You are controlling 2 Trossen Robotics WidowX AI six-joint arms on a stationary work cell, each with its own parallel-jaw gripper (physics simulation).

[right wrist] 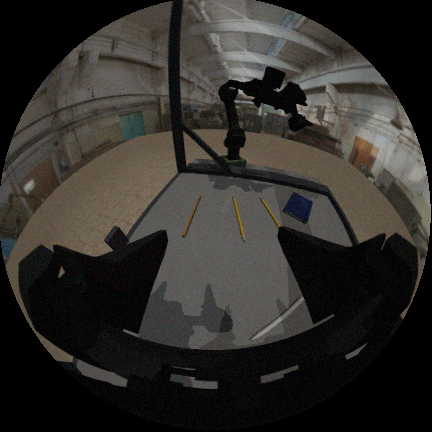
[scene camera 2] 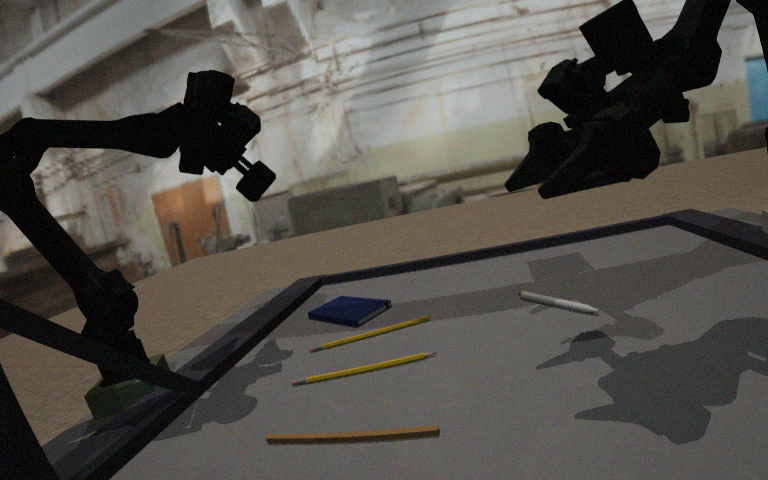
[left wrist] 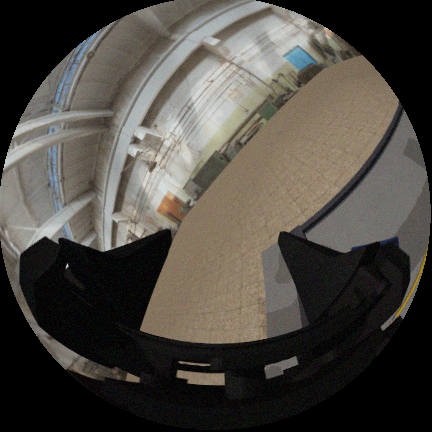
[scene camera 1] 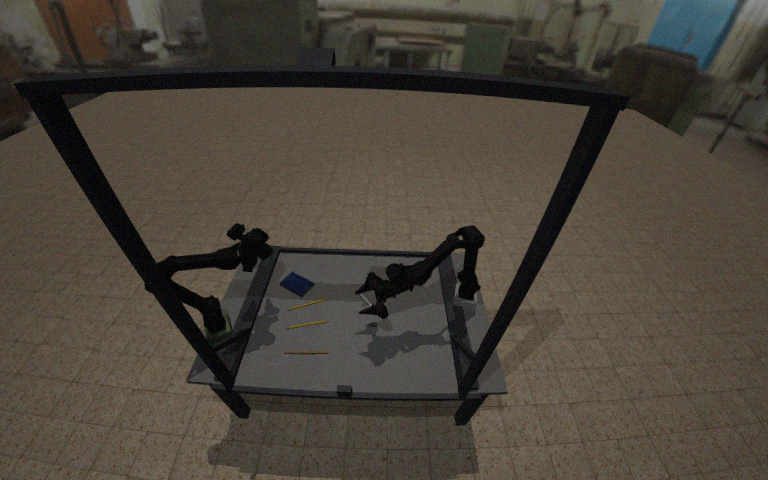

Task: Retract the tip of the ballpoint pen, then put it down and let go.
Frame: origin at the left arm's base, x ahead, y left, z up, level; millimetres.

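Seen in the pictures: left gripper, between the fingertips: (right wrist: 309,114) (scene camera 2: 240,161) (left wrist: 226,236); right gripper, between the fingertips: (right wrist: 223,234) (scene camera 2: 521,191) (scene camera 1: 357,303); left arm's base, origin of its link: (right wrist: 232,157) (scene camera 1: 216,326); right arm's base, origin of its link: (scene camera 1: 466,293).
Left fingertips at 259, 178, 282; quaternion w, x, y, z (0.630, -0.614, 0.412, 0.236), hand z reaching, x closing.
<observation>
Pixels of each thing's middle, then the offset from my left fingertips to it, as dx, dy, dz.
- white ballpoint pen, middle of its body: (scene camera 2: 556,302) (right wrist: 281,317) (scene camera 1: 369,303) +374, -349, -317
- orange stick, middle of its body: (scene camera 2: 347,437) (right wrist: 192,212) (scene camera 1: 306,352) +37, -440, -319
- blue notebook, middle of its body: (scene camera 2: 348,309) (right wrist: 299,205) (scene camera 1: 297,283) +122, -81, -316
The white ballpoint pen (scene camera 1: 365,300) (scene camera 2: 557,302) (right wrist: 277,318) lies on the grey table. In scene camera 2 its dark-ended side points left and its tapered tip right; whether the writing point is out is too small to tell. My right gripper (scene camera 1: 359,302) (scene camera 2: 525,191) (right wrist: 223,234) is open and empty, above the table near the pen. In the right wrist view the pen shows low between the fingers, its upper end partly hidden by the finger at the right. My left gripper (left wrist: 226,236) is open and empty, raised over the table's left edge, away from the pen.
Two yellow pencils (scene camera 1: 308,304) (scene camera 1: 307,324) (scene camera 2: 370,333) (scene camera 2: 365,369) and an orange stick (scene camera 1: 306,353) (scene camera 2: 352,435) (right wrist: 192,216) lie left of the pen in both scene views. A blue notebook (scene camera 1: 296,284) (scene camera 2: 350,310) (right wrist: 298,207) lies behind them. Dark frame posts (scene camera 1: 101,200) (scene camera 1: 543,243) stand at both sides.
</observation>
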